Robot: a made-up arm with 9 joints. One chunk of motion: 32 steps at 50 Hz.
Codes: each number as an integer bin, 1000 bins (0 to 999) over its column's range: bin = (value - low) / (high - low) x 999, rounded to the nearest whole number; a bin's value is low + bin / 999 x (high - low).
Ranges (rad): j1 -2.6..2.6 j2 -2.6..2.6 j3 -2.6..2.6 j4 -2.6..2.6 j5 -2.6..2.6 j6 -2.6..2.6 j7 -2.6..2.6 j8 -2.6..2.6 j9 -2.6..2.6
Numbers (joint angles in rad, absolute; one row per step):
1: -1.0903 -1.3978 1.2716 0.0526 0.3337 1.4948 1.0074 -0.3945 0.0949
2: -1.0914 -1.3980 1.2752 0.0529 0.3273 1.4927 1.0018 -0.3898 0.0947
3: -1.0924 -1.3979 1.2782 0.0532 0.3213 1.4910 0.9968 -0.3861 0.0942
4: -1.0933 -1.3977 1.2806 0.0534 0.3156 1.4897 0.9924 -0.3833 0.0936
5: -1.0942 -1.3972 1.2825 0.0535 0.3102 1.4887 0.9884 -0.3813 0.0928
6: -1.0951 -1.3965 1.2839 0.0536 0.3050 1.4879 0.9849 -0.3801 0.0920
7: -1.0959 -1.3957 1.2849 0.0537 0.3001 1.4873 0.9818 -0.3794 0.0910
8: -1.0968 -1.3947 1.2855 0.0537 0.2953 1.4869 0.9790 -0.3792 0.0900
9: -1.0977 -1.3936 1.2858 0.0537 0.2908 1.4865 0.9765 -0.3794 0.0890
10: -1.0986 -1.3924 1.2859 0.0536 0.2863 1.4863 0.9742 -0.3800 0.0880
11: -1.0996 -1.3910 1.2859 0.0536 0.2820 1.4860 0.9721 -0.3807 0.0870
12: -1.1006 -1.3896 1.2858 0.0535 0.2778 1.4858 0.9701 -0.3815 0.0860
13: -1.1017 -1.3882 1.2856 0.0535 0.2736 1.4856 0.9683 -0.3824 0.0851
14: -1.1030 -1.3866 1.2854 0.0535 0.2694 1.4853 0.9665 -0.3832 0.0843
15: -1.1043 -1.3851 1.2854 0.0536 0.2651 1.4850 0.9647 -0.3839 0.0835
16: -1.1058 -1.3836 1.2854 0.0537 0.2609 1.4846 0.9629 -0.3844 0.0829
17: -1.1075 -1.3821 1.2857 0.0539 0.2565 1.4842 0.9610 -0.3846 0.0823
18: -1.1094 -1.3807 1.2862 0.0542 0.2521 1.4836 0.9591 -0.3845 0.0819
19: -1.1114 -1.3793 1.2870 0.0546 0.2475 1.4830 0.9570 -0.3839 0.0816
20: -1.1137 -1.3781 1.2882 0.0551 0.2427 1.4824 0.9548 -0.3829 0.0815
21: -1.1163 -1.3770 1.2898 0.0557 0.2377 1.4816 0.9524 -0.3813 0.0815
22: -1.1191 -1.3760 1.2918 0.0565 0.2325 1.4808 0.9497 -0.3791 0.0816
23: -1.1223 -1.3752 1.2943 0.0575 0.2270 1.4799 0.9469 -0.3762 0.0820
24: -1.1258 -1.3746 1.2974 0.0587 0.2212 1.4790 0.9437 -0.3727 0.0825
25: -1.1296 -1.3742 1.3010 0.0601 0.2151 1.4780 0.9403 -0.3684 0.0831
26: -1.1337 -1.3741 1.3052 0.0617 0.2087 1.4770 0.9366 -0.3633 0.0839
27: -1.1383 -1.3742 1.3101 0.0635 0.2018 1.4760 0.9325 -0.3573 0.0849
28: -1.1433 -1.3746 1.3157 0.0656 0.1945 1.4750 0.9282 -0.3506 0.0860
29: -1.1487 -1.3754 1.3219 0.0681 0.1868 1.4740 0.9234 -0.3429 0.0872
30: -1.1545 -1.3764 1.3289 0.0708 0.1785 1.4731 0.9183 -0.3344 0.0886
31: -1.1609 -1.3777 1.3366 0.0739 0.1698 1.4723 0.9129 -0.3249 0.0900
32: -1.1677 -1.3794 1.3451 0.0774 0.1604 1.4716 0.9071 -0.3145 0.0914
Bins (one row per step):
1: 290 231 744 510 564 787 693 424 518
2: 290 231 744 510 562 786 692 425 518
3: 290 231 745 510 561 786 691 425 518
4: 289 231 746 510 560 786 690 426 517
5: 289 231 746 510 559 786 689 426 517
6: 289 231 746 510 558 785 689 426 517
7: 289 231 746 510 557 785 688 427 517
8: 289 232 746 510 556 785 688 427 517
9: 289 232 747 510 555 785 687 427 517
10: 288 232 747 510 555 785 687 426 516
11: 288 232 747 510 554 785 686 426 516
12: 288 233 747 510 553 785 686 426 516
13: 288 233 746 510 552 785 686 426 516
14: 288 233 746 510 551 785 685 426 516
15: 287 233 746 510 550 785 685 426 516
16: 287 234 746 510 550 785 684 426 515
17: 287 234 747 510 549 785 684 426 515
18: 286 234 747 510 548 785 684 426 515
19: 286 235 747 510 547 784 683 426 515
20: 286 235 747 510 546 784 683 426 515
21: 285 235 747 510 545 784 682 426 515
22: 285 235 748 510 544 784 682 427 515
23: 284 235 748 511 543 784 681 427 515
24: 283 235 749 511 542 784 681 428 515
25: 282 235 749 511 541 783 680 429 515
26: 282 236 750 511 540 783 679 430 516
27: 281 235 751 512 538 783 679 431 516
28: 280 235 752 512 537 783 678 432 516
29: 279 235 753 513 535 783 677 434 516
30: 278 235 755 513 534 783 676 435 517
31: 276 235 756 514 532 782 675 437 517
32: 275 234 758 514 530 782 674 439 517

